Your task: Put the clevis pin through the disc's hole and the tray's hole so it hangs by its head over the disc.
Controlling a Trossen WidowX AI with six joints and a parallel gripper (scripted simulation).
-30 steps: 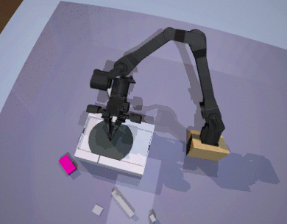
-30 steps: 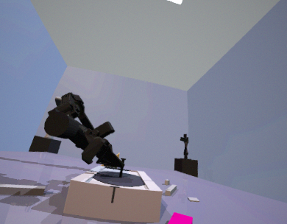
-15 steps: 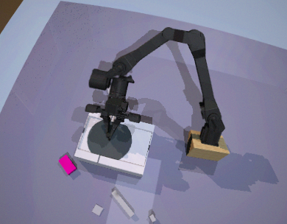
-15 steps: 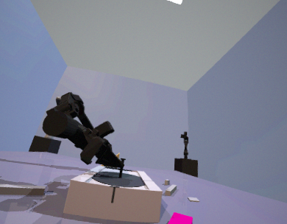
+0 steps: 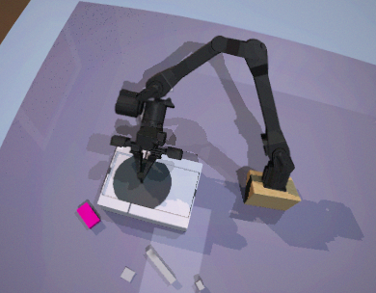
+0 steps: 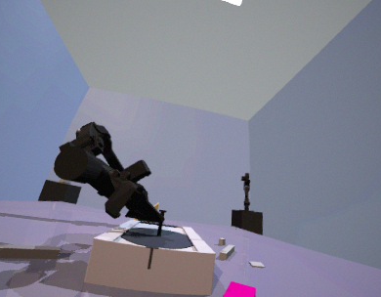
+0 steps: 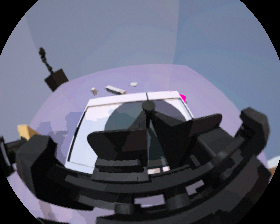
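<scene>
My gripper tip is 4 cm above the rimmed tray, 3 cm past it and 1 cm to the left of it. Round my gripper tip: clevis pin (1 cm to the right, 1 cm below); then dark aluminium disc (3 cm below); then magenta block (13 cm ahead, 12 cm to the left, 8 cm below).
</scene>
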